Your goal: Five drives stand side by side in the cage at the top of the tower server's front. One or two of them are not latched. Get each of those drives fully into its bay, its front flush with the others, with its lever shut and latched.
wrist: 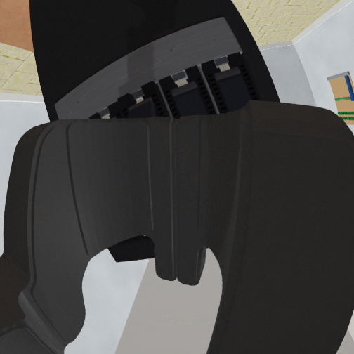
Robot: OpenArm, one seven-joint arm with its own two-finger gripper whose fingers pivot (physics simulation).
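Note:
The black tower server fills the upper middle of the wrist view, with a grey strip above its drive cage. The upper ends of several dark drives show side by side, each with a small light metal tab at the top. My gripper is shut, its two fingers together and with nothing seen between them. It covers the lower part of the cage in this view. The drives' labels, their lower ends and the far left drive are hidden, so whether each is flush and latched cannot be told.
A tan board with blue and green parts is at the right edge. A lower black corner of the tower shows below the left finger. A pale yellow brick-patterned surface and a brown surface lie at the top, with pale grey walls beside them.

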